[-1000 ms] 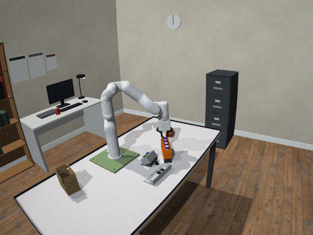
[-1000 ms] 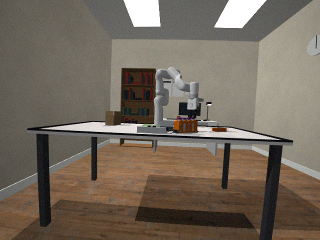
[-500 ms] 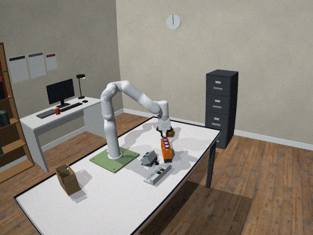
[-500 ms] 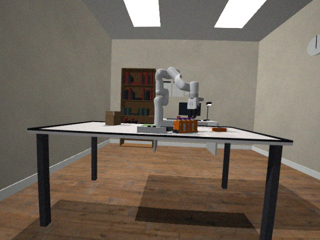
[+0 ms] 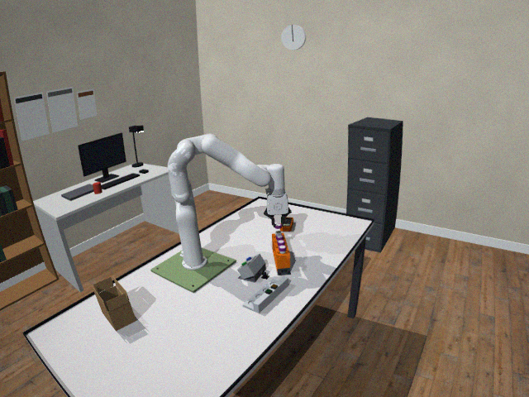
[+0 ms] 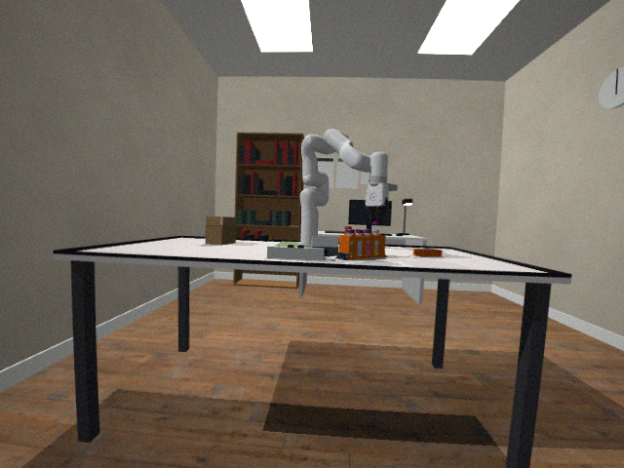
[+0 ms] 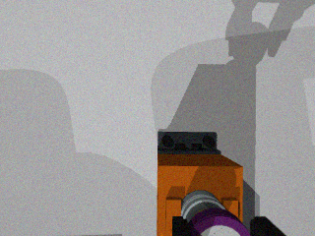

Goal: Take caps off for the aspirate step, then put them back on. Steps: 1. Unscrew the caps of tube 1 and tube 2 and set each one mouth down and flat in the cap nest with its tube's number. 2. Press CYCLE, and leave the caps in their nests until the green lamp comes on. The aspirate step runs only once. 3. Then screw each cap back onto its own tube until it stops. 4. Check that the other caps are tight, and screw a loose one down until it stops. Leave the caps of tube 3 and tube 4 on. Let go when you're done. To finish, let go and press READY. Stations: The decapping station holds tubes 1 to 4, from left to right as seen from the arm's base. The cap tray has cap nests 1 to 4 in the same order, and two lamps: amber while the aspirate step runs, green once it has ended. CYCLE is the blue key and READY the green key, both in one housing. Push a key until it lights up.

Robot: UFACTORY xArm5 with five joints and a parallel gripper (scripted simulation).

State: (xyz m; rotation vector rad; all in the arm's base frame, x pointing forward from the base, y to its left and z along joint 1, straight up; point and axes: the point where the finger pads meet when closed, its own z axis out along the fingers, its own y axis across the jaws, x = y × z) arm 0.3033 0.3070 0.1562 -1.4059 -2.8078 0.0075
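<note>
Right now the purple cap marked 2 is 60 mm below my hand, 40 mm to the right of it and 30 mm ahead of it. From my hand the other things lie so: purple cap marked 1: 20 mm below; cap 4: 130 mm to the right, 90 mm ahead, 60 mm below; blue cycle key: 210 mm to the right, 110 mm below, 40 mm behind.
</note>
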